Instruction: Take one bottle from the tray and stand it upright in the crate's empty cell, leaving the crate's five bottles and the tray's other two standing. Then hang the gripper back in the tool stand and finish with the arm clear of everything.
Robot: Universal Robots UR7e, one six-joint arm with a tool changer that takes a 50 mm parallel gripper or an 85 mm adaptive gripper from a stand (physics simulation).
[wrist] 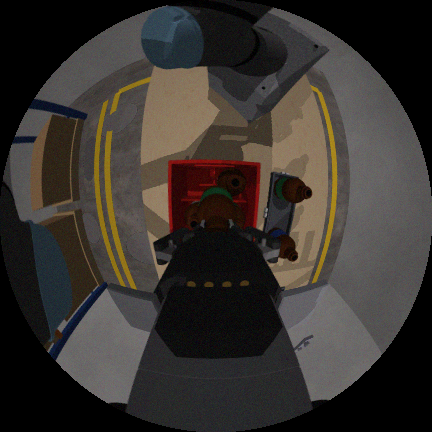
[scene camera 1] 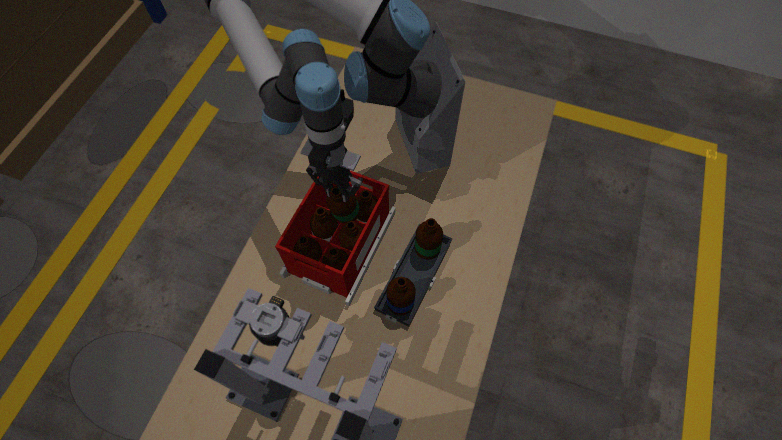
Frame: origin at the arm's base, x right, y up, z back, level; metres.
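Where they show: arm's base at its link origin: [wrist: 253, 50] [scene camera 1: 423, 90].
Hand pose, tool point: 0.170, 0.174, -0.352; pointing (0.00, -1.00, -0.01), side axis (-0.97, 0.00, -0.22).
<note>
Each offset is from my tool point to the top centre of the thing, as dx, dy, dz. "pt": to the spot under its first point.
My gripper [scene camera 1: 337, 189] [wrist: 216, 227] is shut on the neck of a brown bottle with a green band @[-0.002, -0.152, +0.008] [scene camera 1: 343, 205] [wrist: 216, 204]. The bottle hangs about upright over the red crate @[+0.014, -0.249, -0.022] [scene camera 1: 311, 268] [wrist: 215, 162]; its base is hidden in the wrist view, and I cannot tell how far it reaches in. Brown bottles stand in the crate's cells, one at the back right [scene camera 1: 365, 203] [wrist: 232, 181]. The back left cell partly shows without a bottle. Two bottles, green-banded @[-0.233, -0.265, -0.002] [scene camera 1: 428, 239] [wrist: 291, 190] and blue-banded @[-0.179, -0.265, -0.171] [scene camera 1: 400, 295] [wrist: 285, 245], stand on the dark tray @[pt -0.204, -0.419, -0.091] [scene camera 1: 413, 275] [wrist: 280, 212].
The grey tool stand [scene camera 1: 326, 350] is at the front, with a round grey tool @[+0.058, -0.065, -0.351] [scene camera 1: 267, 321] hanging in its left bay. The arm's grey pedestal [scene camera 1: 437, 128] [wrist: 260, 95] rises behind the crate. A white rail @[-0.081, -0.395, -0.049] [scene camera 1: 371, 254] runs along the crate's right side, between crate and tray.
</note>
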